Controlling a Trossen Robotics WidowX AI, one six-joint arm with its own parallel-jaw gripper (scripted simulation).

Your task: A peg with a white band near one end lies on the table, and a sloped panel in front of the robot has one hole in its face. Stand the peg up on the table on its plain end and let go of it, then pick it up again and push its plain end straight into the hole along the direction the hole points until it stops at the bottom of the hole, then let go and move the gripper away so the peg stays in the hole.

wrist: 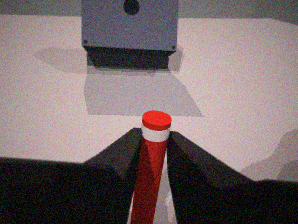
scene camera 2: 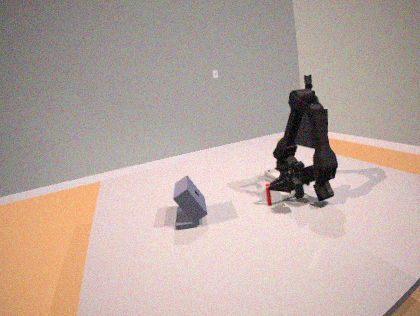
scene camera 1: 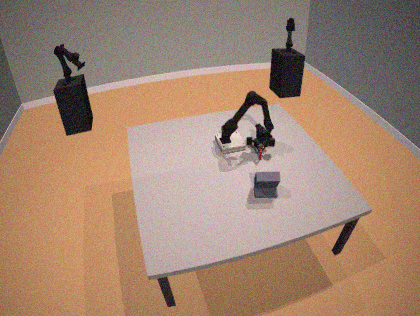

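Sloped panel (scene camera 2: 194,206), with my gripper (scene camera 2: 267,187). My gripper again (wrist: 154,138).
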